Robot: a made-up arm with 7 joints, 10 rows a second.
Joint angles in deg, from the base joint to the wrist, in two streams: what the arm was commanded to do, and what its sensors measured. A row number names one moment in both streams.
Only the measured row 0 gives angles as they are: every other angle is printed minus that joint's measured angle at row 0.
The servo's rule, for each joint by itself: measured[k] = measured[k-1] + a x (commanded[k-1-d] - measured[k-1]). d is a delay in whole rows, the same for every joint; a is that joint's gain. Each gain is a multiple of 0.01, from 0.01 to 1. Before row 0 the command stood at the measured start. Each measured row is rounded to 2 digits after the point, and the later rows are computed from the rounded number. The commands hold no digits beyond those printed.
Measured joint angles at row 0: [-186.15 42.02 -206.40 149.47 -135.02 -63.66 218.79]
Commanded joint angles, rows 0 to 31: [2.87 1.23 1.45 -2.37 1.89 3.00 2.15]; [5.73 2.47 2.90 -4.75 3.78 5.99 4.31]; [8.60 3.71 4.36 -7.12 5.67 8.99 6.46]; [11.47 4.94 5.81 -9.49 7.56 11.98 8.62]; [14.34 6.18 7.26 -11.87 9.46 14.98 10.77]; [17.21 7.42 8.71 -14.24 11.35 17.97 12.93]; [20.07 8.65 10.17 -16.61 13.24 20.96 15.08]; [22.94 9.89 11.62 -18.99 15.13 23.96 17.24]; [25.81 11.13 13.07 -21.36 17.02 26.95 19.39]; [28.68 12.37 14.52 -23.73 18.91 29.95 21.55]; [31.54 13.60 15.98 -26.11 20.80 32.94 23.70]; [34.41 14.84 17.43 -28.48 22.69 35.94 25.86]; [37.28 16.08 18.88 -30.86 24.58 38.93 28.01]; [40.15 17.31 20.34 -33.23 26.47 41.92 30.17]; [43.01 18.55 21.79 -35.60 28.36 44.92 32.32]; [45.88 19.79 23.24 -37.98 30.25 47.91 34.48]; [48.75 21.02 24.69 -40.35 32.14 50.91 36.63]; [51.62 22.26 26.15 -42.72 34.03 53.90 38.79]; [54.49 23.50 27.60 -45.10 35.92 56.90 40.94]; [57.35 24.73 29.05 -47.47 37.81 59.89 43.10]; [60.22 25.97 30.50 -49.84 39.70 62.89 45.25]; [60.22 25.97 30.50 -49.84 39.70 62.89 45.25]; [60.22 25.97 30.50 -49.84 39.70 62.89 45.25]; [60.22 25.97 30.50 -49.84 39.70 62.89 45.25]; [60.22 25.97 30.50 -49.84 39.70 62.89 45.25]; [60.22 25.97 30.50 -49.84 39.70 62.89 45.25]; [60.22 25.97 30.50 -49.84 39.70 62.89 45.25]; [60.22 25.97 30.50 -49.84 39.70 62.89 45.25]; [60.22 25.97 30.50 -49.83 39.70 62.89 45.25]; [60.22 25.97 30.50 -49.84 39.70 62.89 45.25]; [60.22 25.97 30.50 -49.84 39.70 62.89 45.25]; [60.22 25.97 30.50 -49.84 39.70 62.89 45.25]
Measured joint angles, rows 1 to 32: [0.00 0.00 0.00 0.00 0.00 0.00 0.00]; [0.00 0.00 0.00 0.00 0.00 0.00 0.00]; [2.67 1.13 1.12 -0.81 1.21 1.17 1.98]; [5.52 2.36 2.49 -2.15 2.85 3.05 4.12]; [8.38 3.60 3.93 -3.84 4.65 5.37 6.27]; [11.25 4.83 5.38 -5.76 6.51 7.95 8.43]; [14.12 6.07 6.83 -7.84 8.40 10.69 10.58]; [16.99 7.31 8.28 -10.02 10.29 13.53 12.74]; [19.85 8.54 9.74 -12.26 12.18 16.43 14.89]; [22.72 9.78 11.19 -14.55 14.07 19.37 17.05]; [25.59 11.02 12.64 -16.87 15.96 22.33 19.20]; [28.46 12.26 14.09 -19.20 17.85 25.30 21.36]; [31.32 13.49 15.55 -21.55 19.74 28.28 23.51]; [34.19 14.73 17.00 -23.91 21.63 31.27 25.67]; [37.06 15.97 18.45 -26.27 23.52 34.26 27.82]; [39.93 17.20 19.91 -28.64 25.41 37.25 29.98]; [42.79 18.44 21.36 -31.01 27.30 40.24 32.13]; [45.66 19.68 22.81 -33.38 29.19 43.23 34.29]; [48.53 20.91 24.26 -35.75 31.08 46.23 36.44]; [51.40 22.15 25.72 -38.12 32.97 49.22 38.60]; [54.27 23.39 27.17 -40.49 34.86 52.22 40.75]; [57.13 24.62 28.62 -42.86 36.75 55.21 42.91]; [60.00 25.86 30.07 -45.23 38.64 58.21 45.06]; [60.20 25.96 30.40 -46.80 39.32 60.04 45.23]; [60.22 25.97 30.48 -47.83 39.56 61.15 45.25]; [60.22 25.97 30.50 -48.51 39.65 61.83 45.25]; [60.22 25.97 30.50 -48.96 39.68 62.24 45.25]; [60.22 25.97 30.50 -49.26 39.69 62.49 45.25]; [60.22 25.97 30.50 -49.46 39.70 62.65 45.25]; [60.22 25.97 30.50 -49.59 39.70 62.74 45.25]; [60.22 25.97 30.50 -49.67 39.70 62.80 45.25]; [60.22 25.97 30.50 -49.73 39.70 62.84 45.25]
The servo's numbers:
d 2
a 0.93 0.92 0.77 0.34 0.64 0.39 0.92

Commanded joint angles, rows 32 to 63: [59.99 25.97 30.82 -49.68 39.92 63.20 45.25]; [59.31 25.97 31.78 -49.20 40.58 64.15 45.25]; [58.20 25.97 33.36 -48.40 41.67 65.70 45.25]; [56.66 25.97 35.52 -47.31 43.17 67.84 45.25]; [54.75 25.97 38.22 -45.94 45.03 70.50 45.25]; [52.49 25.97 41.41 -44.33 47.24 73.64 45.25]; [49.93 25.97 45.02 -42.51 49.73 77.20 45.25]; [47.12 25.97 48.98 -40.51 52.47 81.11 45.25]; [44.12 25.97 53.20 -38.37 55.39 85.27 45.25]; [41.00 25.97 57.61 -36.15 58.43 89.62 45.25]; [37.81 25.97 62.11 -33.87 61.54 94.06 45.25]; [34.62 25.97 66.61 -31.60 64.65 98.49 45.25]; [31.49 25.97 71.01 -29.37 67.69 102.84 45.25]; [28.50 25.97 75.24 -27.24 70.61 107.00 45.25]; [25.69 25.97 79.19 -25.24 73.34 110.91 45.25]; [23.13 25.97 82.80 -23.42 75.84 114.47 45.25]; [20.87 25.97 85.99 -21.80 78.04 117.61 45.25]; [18.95 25.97 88.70 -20.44 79.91 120.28 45.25]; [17.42 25.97 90.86 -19.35 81.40 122.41 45.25]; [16.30 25.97 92.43 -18.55 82.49 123.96 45.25]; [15.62 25.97 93.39 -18.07 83.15 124.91 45.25]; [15.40 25.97 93.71 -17.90 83.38 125.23 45.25]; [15.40 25.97 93.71 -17.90 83.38 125.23 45.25]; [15.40 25.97 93.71 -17.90 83.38 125.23 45.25]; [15.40 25.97 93.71 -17.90 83.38 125.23 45.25]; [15.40 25.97 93.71 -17.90 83.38 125.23 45.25]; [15.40 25.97 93.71 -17.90 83.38 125.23 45.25]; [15.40 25.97 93.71 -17.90 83.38 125.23 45.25]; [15.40 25.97 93.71 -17.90 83.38 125.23 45.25]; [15.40 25.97 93.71 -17.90 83.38 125.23 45.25]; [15.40 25.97 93.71 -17.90 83.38 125.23 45.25]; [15.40 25.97 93.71 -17.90 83.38 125.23 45.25]
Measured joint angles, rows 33 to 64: [60.22 25.97 30.50 -49.77 39.70 62.86 45.25]; [60.22 25.97 30.50 -49.79 39.70 62.87 45.25]; [60.01 25.97 30.75 -49.75 39.84 63.00 45.25]; [59.36 25.97 31.54 -49.56 40.31 63.45 45.25]; [58.28 25.97 32.94 -49.17 41.18 64.33 45.25]; [56.77 25.97 34.93 -48.54 42.45 65.70 45.25]; [54.89 25.97 37.46 -47.66 44.10 67.57 45.25]; [52.66 25.97 40.50 -46.53 46.11 69.94 45.25]; [50.12 25.97 43.98 -45.16 48.43 72.77 45.25]; [47.33 25.97 47.83 -43.58 51.02 76.02 45.25]; [44.34 25.97 51.96 -41.81 53.82 79.63 45.25]; [41.23 25.97 56.31 -39.89 56.77 83.53 45.25]; [38.05 25.97 60.78 -37.84 59.82 87.64 45.25]; [34.86 25.97 65.27 -35.72 62.91 91.87 45.25]; [31.73 25.97 69.69 -33.56 65.97 96.15 45.25]; [28.73 25.97 73.96 -31.41 68.94 100.38 45.25]; [25.90 25.97 77.99 -29.31 71.76 104.49 45.25]; [23.32 25.97 81.69 -27.31 74.37 108.38 45.25]; [21.04 25.97 85.00 -25.44 76.72 111.98 45.25]; [19.10 25.97 87.85 -23.74 78.76 115.22 45.25]; [17.54 25.97 90.17 -22.25 80.45 118.02 45.25]; [16.39 25.97 91.91 -20.99 81.76 120.34 45.25]; [15.67 25.97 93.05 -20.00 82.65 122.12 45.25]; [15.42 25.97 93.56 -19.29 83.12 123.33 45.25]; [15.40 25.97 93.68 -18.82 83.29 124.07 45.25]; [15.40 25.97 93.70 -18.51 83.35 124.52 45.25]; [15.40 25.97 93.71 -18.30 83.37 124.80 45.25]; [15.40 25.97 93.71 -18.16 83.38 124.97 45.25]; [15.40 25.97 93.71 -18.07 83.38 125.07 45.25]; [15.40 25.97 93.71 -18.01 83.38 125.13 45.25]; [15.40 25.97 93.71 -17.97 83.38 125.17 45.25]; [15.40 25.97 93.71 -17.95 83.38 125.19 45.25]
